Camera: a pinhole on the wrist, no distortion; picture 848 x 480 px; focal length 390.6 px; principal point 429.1 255.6 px. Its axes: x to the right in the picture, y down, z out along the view. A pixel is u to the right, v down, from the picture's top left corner.
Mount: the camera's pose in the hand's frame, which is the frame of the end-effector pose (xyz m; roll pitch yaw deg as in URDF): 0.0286 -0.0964 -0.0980 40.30 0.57 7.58
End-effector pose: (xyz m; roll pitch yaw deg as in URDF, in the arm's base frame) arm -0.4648 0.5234 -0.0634 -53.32 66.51 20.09
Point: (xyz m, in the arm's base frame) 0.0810 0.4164 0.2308
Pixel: 282.0 45.1
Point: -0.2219 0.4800 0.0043
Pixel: 375.2 191.5
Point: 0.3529 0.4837 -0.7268
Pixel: outside the picture
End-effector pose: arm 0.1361 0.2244 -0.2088 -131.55 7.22 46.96
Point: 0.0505 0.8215 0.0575
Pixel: 622.7 90.6
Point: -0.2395 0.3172 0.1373
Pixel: 50.9 53.9
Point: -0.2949 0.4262 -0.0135
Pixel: 212.5 231.1
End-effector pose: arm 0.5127 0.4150 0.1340 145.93 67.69 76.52
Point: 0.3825 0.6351 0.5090
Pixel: behind the camera
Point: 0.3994 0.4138 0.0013
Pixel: 709.7 358.3
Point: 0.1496 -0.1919 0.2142
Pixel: 154.3 273.6
